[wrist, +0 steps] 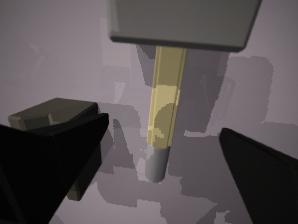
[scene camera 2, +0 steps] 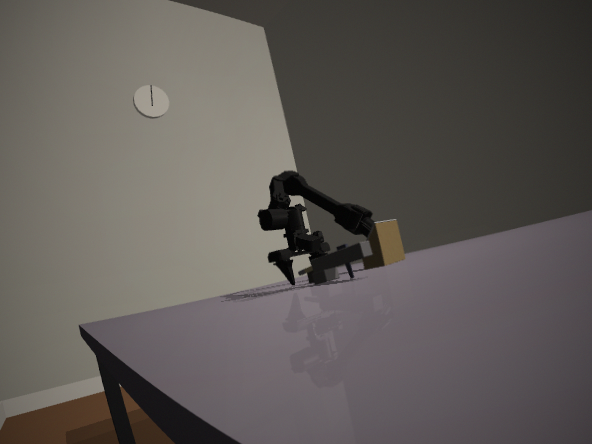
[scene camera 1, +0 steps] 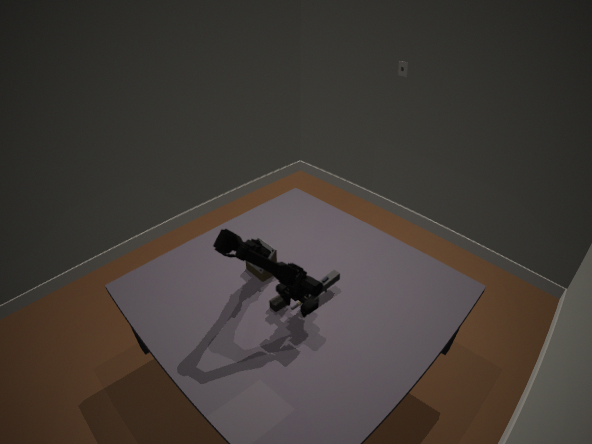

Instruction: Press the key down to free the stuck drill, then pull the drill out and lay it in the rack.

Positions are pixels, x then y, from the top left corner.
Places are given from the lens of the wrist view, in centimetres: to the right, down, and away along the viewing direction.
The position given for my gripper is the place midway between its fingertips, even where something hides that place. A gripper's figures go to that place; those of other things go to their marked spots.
my gripper (wrist: 163, 125): 1, 1, 11
drill (wrist: 169, 67): 1, -2, 5
olive block (wrist: 58, 110): -6, 0, 10
The marked spots on the olive block and the drill are 9 cm apart.
